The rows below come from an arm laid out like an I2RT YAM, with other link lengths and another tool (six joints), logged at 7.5 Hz.
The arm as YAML. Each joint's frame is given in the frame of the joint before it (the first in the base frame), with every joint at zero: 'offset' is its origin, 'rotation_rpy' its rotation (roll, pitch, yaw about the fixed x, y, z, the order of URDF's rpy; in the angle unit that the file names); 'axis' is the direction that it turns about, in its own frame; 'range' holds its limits. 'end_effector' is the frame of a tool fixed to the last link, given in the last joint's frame.
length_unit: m
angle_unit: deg
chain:
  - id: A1
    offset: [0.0, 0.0, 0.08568]
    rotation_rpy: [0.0, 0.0, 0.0]
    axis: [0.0, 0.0, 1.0]
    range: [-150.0, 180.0]
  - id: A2
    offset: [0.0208, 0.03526, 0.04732]
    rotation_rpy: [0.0, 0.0, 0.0]
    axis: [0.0, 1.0, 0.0]
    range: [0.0, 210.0]
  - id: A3
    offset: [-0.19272, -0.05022, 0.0]
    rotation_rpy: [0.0, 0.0, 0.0]
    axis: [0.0, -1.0, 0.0]
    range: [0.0, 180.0]
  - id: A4
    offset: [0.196, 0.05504, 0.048]
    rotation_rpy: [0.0, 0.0, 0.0]
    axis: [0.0, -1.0, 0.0]
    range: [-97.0, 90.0]
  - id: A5
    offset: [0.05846, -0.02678, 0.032]
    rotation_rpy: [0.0, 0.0, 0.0]
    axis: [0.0, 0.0, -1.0]
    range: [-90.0, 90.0]
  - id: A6
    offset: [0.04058, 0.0, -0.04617]
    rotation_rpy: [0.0, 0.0, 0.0]
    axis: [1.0, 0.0, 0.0]
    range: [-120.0, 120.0]
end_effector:
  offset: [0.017, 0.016, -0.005]
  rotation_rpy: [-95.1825, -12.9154, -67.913]
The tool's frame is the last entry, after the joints.
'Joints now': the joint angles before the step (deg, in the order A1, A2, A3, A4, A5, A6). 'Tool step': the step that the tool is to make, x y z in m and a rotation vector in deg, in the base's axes. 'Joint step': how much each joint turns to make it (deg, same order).
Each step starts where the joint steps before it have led.
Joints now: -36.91 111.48 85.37 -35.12 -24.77 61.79
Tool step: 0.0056 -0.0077 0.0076 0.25 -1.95 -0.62
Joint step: -0.60 1.46 3.56 -0.37 -1.19 0.77
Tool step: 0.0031 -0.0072 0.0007 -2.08 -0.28 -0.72
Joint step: -0.45 1.24 1.81 0.67 1.40 -0.59
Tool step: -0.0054 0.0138 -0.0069 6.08 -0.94 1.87
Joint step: 0.62 -1.77 -4.76 0.88 -5.27 1.88
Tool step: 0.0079 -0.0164 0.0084 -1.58 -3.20 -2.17
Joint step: -1.31 2.26 4.45 1.95 -0.16 1.28
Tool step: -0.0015 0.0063 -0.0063 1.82 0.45 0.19
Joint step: 0.59 -0.58 -2.52 1.02 -0.74 1.12
